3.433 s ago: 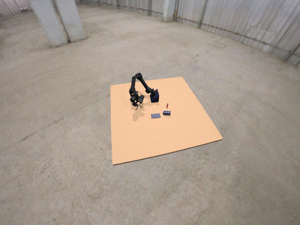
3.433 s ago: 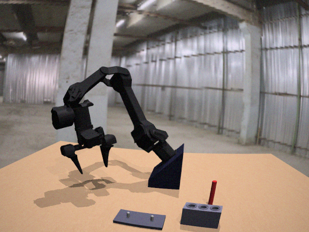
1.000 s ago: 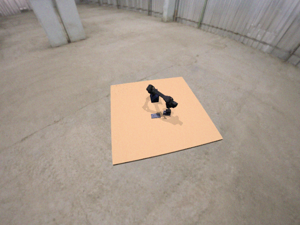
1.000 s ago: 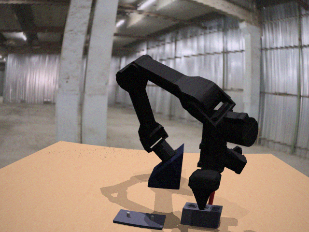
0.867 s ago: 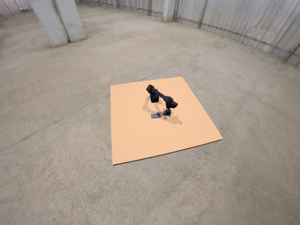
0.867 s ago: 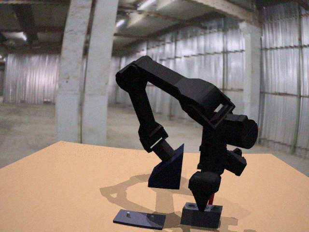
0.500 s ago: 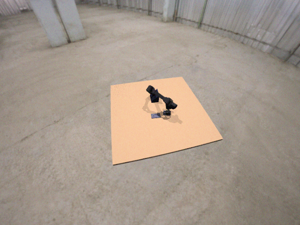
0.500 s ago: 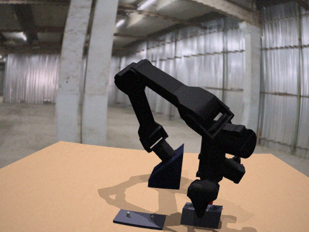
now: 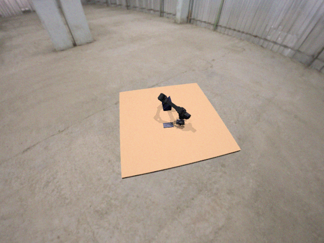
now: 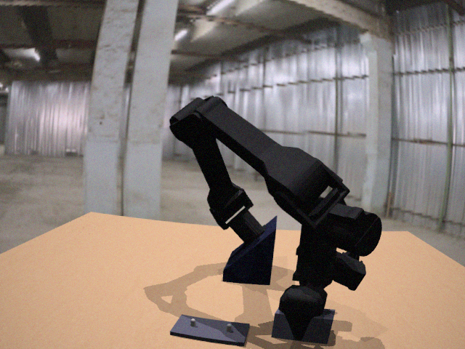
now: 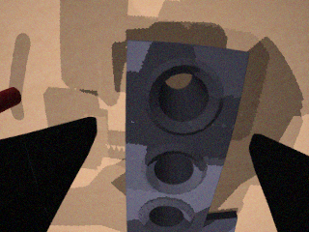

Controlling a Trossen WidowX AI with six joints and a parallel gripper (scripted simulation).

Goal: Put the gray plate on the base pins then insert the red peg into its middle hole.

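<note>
Right now the gray plate is 2 cm above my gripper tip. Round my gripper tip: red peg: 12 cm behind, 3 cm to the left, 2 cm above; then base: 15 cm to the right, 1 cm below, 1 cm ahead.
</note>
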